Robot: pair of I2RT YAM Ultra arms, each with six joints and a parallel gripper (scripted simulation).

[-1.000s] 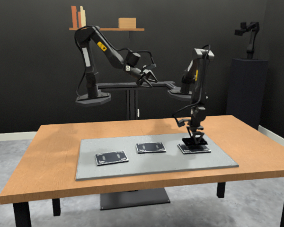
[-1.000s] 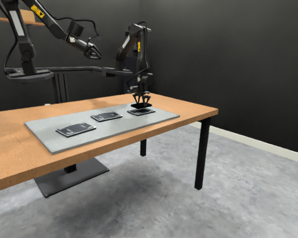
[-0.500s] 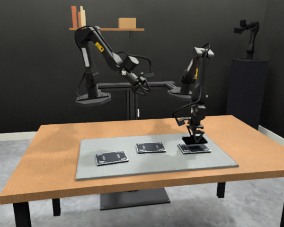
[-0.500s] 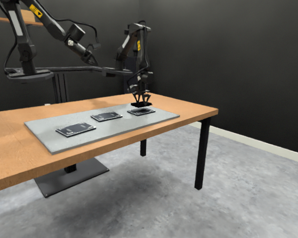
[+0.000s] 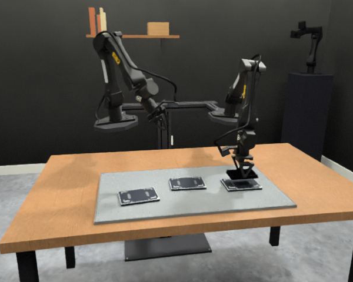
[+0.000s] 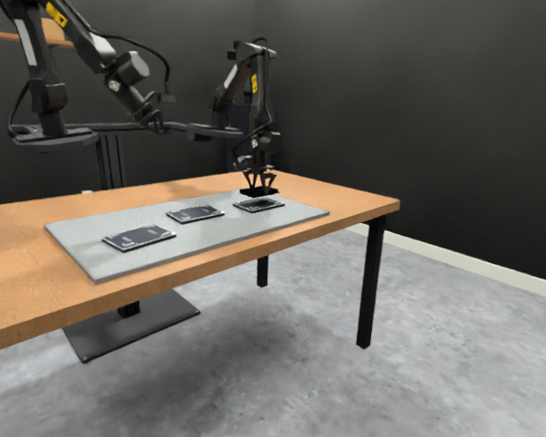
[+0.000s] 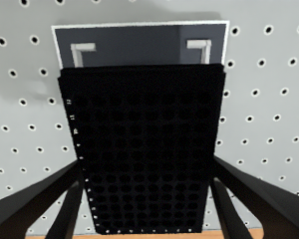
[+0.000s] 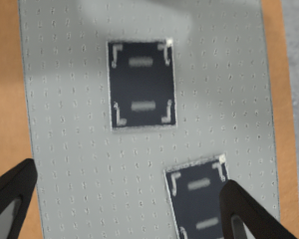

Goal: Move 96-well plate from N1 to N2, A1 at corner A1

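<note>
Right now my left hand is 250 mm to the left of the plate nest, 60 mm above it and 50 mm past it. Also, from my left hand: black 96-well plate 10 mm below.
</note>
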